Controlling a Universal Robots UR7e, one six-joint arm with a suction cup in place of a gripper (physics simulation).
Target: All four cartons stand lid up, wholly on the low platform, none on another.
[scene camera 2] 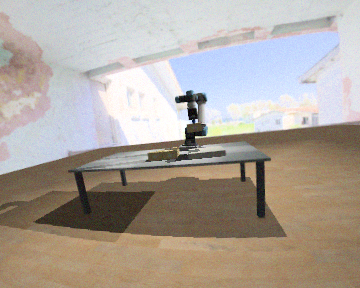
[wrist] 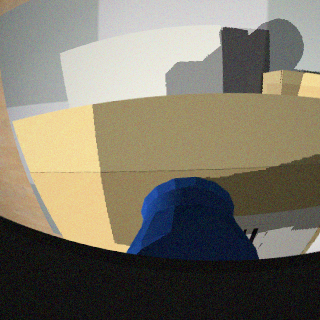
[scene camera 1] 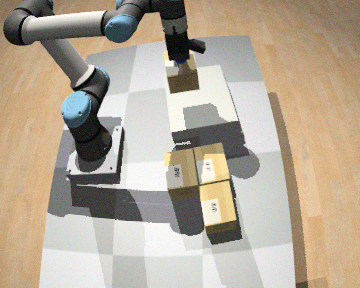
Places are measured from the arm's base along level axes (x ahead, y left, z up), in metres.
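Where they show: end effector, tool point: (scene camera 2: 194,124) (wrist: 185,195) (scene camera 1: 181,63); arm's base, origin of the base link: (scene camera 2: 190,145) (scene camera 1: 94,145).
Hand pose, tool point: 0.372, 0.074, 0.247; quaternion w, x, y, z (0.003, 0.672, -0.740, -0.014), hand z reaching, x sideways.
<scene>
Things, the pixels of their top centre, and the offset from my tool point, as dx, dy, dz. Level surfaces: height alone.
- carton, middle of its top: (wrist: 191,228) (scene camera 1: 179,60) (scene camera 2: 193,123) -0.004, -0.002, +0.015
- low white platform, middle of its top: (wrist: 137,96) (scene camera 1: 198,94) (scene camera 2: 205,149) +0.039, +0.081, -0.239
- table, its level: dz -0.288
My suction gripper (scene camera 1: 181,61) (scene camera 2: 194,123) (wrist: 187,220) is shut on a carton (scene camera 1: 184,81) (scene camera 2: 195,128) (wrist: 150,135), cup on its top. The carton hangs level and lid up, above the far end of the low white platform (scene camera 1: 212,92) (scene camera 2: 212,153) (wrist: 125,70); a gap under it shows in scene camera 2. The other three cartons stand close together on the table by the platform's near end, labels up: a left one (scene camera 1: 185,167), a right one (scene camera 1: 220,160) and a nearest one (scene camera 1: 225,197). Their group (scene camera 2: 161,155) looks merged in scene camera 2; part shows in the wrist view.
The arm's base plate (scene camera 1: 95,173) is fixed on the table (scene camera 1: 150,265) (scene camera 2: 115,163), left of the platform and cartons. The arm reaches over the table's far part. Shadows fall across the platform and the table beside the cartons.
</scene>
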